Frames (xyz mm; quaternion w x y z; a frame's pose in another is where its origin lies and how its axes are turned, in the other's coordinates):
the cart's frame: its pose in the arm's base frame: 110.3 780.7 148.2 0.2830 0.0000 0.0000 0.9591
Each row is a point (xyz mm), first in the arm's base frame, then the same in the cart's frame.
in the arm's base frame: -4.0 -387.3 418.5
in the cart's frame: -538.1 1043.0 270.3
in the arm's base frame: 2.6 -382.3 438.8
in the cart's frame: -540.9 1035.2 290.6
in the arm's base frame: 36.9 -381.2 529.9
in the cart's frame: -569.1 1015.6 381.7
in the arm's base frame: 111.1 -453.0 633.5
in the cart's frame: -670.4 1035.6 485.3
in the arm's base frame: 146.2 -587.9 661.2
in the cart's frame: -773.1 1129.9 513.0
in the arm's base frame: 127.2 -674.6 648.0
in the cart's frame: -804.2 1213.0 499.8
